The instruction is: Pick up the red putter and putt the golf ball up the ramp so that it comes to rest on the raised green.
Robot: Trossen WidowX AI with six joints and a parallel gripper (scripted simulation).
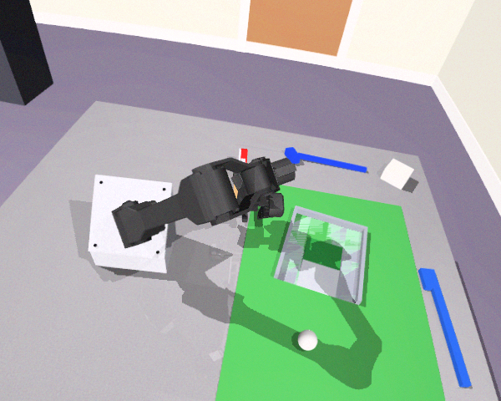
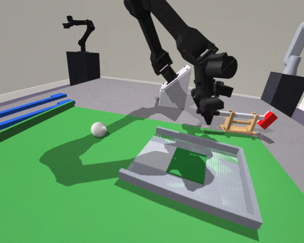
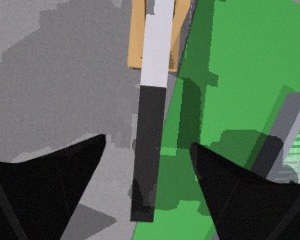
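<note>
The red putter lies 30 mm behind my gripper tip, 110 mm to the left of it and 30 mm above it. Round my gripper tip: mat: 260 mm ahead, 170 mm to the right, 30 mm below; then white golf ball: 200 mm ahead, 300 mm to the right, 10 mm below; then white cube: 480 mm ahead, 350 mm to the left, 10 mm below.
</note>
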